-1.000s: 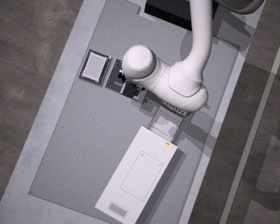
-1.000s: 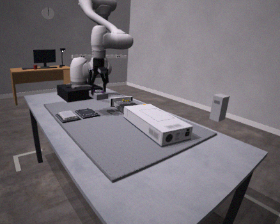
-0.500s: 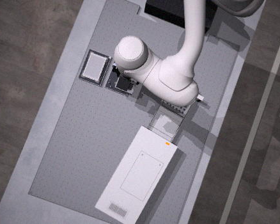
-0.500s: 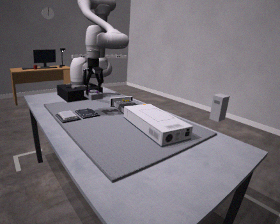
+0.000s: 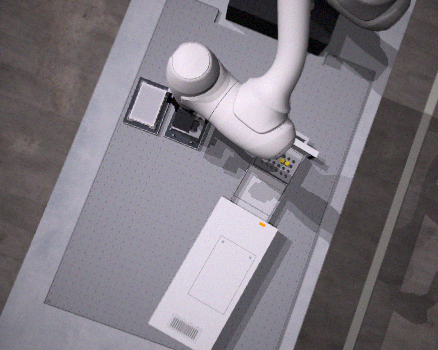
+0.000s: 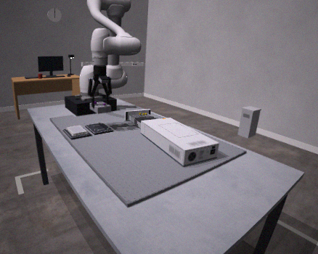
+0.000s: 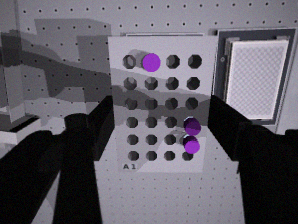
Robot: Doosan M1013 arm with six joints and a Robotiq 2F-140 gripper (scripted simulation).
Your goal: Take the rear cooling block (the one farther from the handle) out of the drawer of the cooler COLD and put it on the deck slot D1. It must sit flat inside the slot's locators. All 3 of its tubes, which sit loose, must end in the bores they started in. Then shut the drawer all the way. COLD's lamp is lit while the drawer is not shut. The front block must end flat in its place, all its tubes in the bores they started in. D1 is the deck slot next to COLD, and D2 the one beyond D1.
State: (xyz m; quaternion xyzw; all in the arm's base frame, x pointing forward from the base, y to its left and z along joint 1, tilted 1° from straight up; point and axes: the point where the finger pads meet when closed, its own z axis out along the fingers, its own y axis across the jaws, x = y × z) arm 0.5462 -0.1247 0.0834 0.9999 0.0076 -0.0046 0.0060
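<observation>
Right now my hand is 1 cm to the left of the deck slot D1 and 17 cm above it. From my hand the other things lie so: grey cooling block (3 cm below); then drawer (5 cm ahead, 30 cm to the left, 13 cm below); then perforated grey mat (19 cm ahead, 15 cm to the left, 17 cm below).
</observation>
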